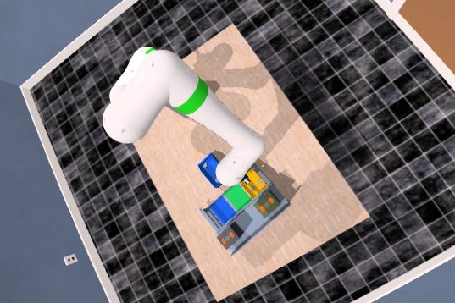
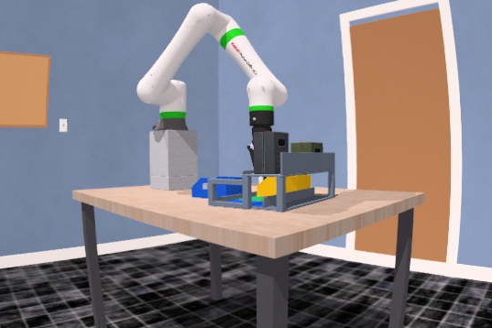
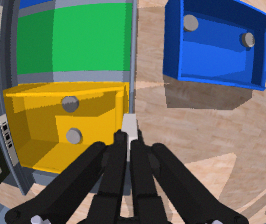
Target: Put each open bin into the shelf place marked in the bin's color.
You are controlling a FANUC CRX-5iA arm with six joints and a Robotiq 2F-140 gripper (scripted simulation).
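My gripper is now 100 mm past the blue bin, 140 mm to the left of it and 20 mm above it. From my hand the other things lie so: yellow bin (90 mm ahead, 20 mm to the left, 20 mm below); dark box (240 mm ahead, 180 mm to the right, 100 mm above).
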